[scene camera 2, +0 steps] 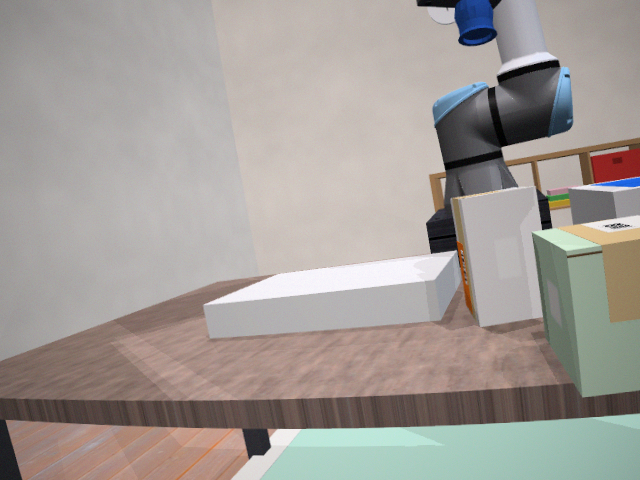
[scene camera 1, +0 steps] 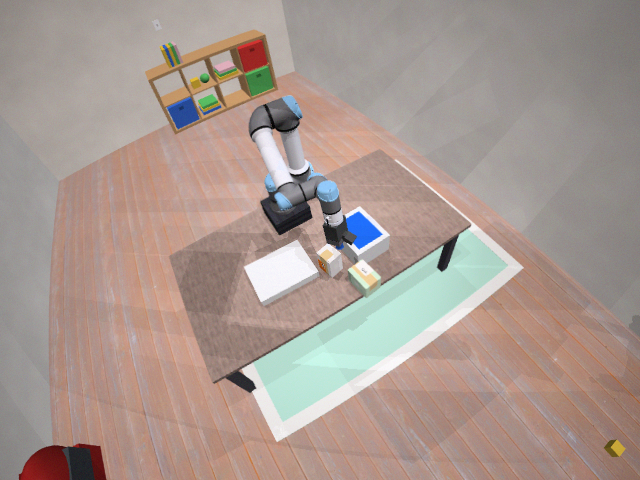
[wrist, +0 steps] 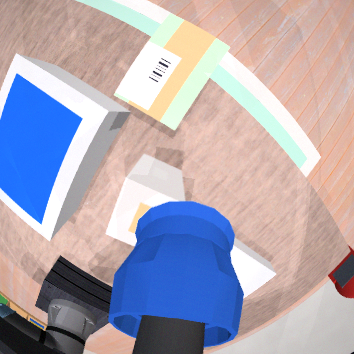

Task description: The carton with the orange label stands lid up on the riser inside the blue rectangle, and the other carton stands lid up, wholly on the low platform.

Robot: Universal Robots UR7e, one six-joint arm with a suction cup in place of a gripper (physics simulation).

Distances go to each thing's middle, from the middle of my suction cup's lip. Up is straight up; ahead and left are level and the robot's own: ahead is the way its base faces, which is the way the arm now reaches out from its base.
The pale green carton (scene camera 2: pixel 581 268) lies 90 mm ahead of my suction cup, 60 mm to the left of it and 240 mm below it. From my suction cup the other things lie so: riser with blue rectangle (scene camera 2: pixel 602 201) 110 mm behind, 210 mm to the left, 230 mm below; low white platform (scene camera 2: pixel 413 289) 240 mm behind, 210 mm to the right, 270 mm below.
